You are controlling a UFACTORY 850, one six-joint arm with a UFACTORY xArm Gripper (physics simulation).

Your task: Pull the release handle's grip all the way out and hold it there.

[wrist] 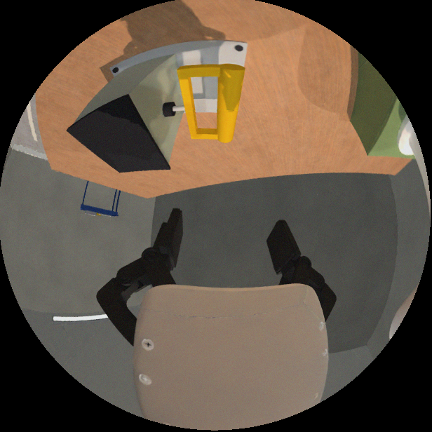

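The release handle (pixel 226 107) is a yellow rectangular frame with a thick round grip bar on its right side, in the upper middle of the wrist view. A short pale rod with a black collar (pixel 169 109) joins its left side to a housing (pixel 120 135) with a pale olive face and a black face. A grey base plate (pixel 232 52) with dark bolts lies behind them. My gripper (pixel 229 226) is open and empty. Its black fingers stand apart below the handle in the view, over the floor past the table edge, not touching the handle.
The wooden table (pixel 280 145) ends in an edge between the handle and my fingers. A green block (pixel 372 105) with a white round part stands at the right. A blue frame (pixel 100 210) shows beyond the table edge at the left. Shadows fall at the top.
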